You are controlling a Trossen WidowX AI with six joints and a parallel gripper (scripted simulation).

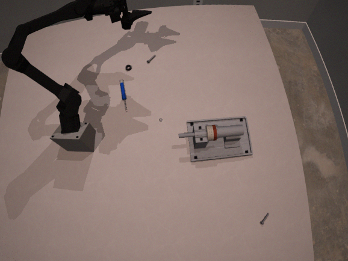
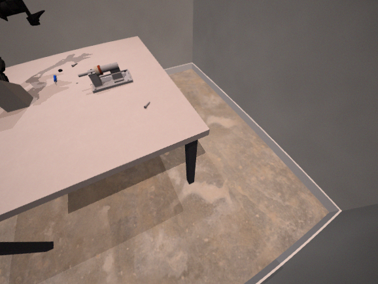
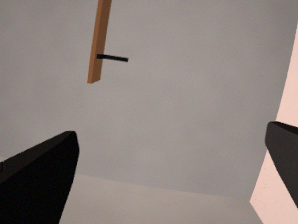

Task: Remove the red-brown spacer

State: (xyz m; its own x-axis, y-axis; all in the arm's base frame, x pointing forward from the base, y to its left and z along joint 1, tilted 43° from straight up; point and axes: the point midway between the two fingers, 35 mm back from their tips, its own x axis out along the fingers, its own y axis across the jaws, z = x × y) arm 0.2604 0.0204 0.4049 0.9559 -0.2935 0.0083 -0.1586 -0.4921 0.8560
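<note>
Right now the grey shaft is 14 cm ahead of my hand, 37 cm to the right of it and 28 cm below it. Also, from my hand: dark ring: 8 cm behind, 1 cm to the right, 36 cm below; then blue screwdriver: 12 cm behind, 14 cm to the right, 35 cm below; then cream spacer: 16 cm ahead, 37 cm to the right, 28 cm below.
</note>
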